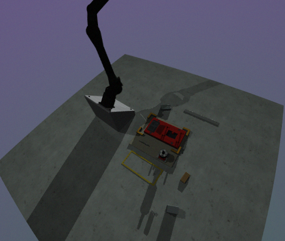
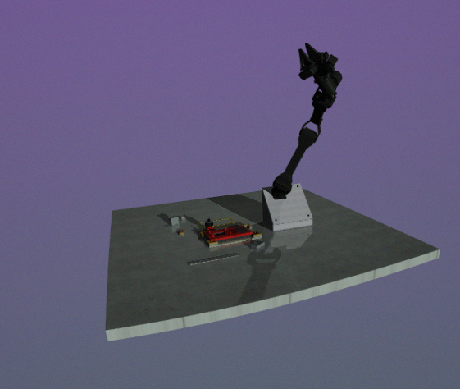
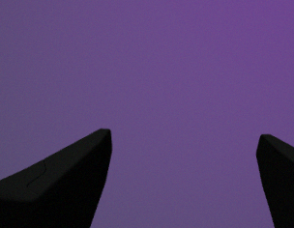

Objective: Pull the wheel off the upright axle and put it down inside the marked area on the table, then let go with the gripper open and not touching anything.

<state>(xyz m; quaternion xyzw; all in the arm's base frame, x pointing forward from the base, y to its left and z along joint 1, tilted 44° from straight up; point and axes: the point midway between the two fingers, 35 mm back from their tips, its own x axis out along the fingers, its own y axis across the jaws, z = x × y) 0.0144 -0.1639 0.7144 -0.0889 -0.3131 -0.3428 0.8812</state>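
My gripper tip is 280 mm short of the grey base board, 280 mm to the left of it and 800 mm above it. From my gripper tip the other things lie so: brown block: 490 mm ahead, 390 mm to the right, 800 mm below; then long grey bar: 380 mm ahead, 40 mm to the right, 810 mm below.
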